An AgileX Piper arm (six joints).
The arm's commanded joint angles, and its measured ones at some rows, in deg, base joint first. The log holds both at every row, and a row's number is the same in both.
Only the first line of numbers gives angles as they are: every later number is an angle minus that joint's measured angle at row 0.
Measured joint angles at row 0:
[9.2 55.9 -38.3 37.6 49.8 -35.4]
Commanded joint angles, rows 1 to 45:
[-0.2 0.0 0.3 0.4 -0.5 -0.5]
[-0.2 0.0 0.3 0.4 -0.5 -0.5]
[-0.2 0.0 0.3 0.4 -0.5 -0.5]
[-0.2 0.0 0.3 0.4 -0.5 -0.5]
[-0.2 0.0 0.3 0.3 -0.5 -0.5]
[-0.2 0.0 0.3 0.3 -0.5 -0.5]
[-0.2 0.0 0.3 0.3 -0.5 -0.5]
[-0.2 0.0 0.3 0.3 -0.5 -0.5]
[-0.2 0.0 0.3 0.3 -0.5 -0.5]
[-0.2 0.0 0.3 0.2 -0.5 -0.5]
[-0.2 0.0 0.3 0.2 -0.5 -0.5]
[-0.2 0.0 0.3 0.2 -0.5 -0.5]
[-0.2 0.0 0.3 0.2 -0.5 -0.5]
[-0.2 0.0 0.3 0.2 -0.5 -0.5]
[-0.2 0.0 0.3 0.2 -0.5 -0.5]
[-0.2 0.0 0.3 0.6 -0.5 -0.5]
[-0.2 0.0 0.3 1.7 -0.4 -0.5]
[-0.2 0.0 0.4 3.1 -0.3 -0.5]
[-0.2 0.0 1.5 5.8 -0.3 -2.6]
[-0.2 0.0 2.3 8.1 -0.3 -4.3]
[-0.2 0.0 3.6 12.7 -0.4 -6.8]
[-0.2 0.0 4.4 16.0 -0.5 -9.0]
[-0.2 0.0 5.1 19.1 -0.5 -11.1]
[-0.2 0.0 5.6 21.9 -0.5 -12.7]
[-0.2 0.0 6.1 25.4 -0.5 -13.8]
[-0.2 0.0 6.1 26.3 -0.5 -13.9]
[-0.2 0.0 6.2 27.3 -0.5 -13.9]
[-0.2 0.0 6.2 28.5 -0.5 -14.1]
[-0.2 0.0 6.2 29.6 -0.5 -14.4]
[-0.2 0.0 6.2 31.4 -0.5 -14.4]
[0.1 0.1 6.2 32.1 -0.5 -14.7]
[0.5 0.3 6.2 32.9 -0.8 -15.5]
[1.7 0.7 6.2 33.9 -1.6 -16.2]
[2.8 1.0 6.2 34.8 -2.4 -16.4]
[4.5 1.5 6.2 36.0 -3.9 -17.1]
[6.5 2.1 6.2 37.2 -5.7 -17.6]
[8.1 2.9 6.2 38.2 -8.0 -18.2]
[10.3 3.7 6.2 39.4 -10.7 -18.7]
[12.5 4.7 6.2 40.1 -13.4 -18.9]
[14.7 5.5 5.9 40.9 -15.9 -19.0]
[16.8 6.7 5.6 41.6 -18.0 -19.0]
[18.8 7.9 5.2 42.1 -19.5 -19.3]
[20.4 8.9 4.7 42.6 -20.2 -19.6]
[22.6 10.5 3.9 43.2 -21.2 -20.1]
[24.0 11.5 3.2 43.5 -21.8 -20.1]
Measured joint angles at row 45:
[18.0 7.5 5.6 40.7 -17.2 -18.4]
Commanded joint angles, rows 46 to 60:
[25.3 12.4 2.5 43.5 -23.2 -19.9]
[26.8 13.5 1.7 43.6 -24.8 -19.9]
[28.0 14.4 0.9 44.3 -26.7 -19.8]
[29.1 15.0 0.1 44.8 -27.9 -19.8]
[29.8 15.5 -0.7 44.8 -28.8 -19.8]
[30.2 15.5 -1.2 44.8 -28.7 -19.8]
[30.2 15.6 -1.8 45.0 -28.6 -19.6]
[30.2 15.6 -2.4 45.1 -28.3 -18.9]
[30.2 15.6 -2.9 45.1 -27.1 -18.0]
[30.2 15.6 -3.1 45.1 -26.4 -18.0]
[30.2 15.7 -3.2 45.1 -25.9 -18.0]
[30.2 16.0 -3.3 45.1 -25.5 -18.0]
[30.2 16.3 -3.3 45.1 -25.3 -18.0]
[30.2 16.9 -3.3 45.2 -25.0 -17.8]
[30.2 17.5 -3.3 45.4 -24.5 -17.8]
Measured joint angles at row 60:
[30.0 15.8 -2.8 45.1 -26.3 -18.0]
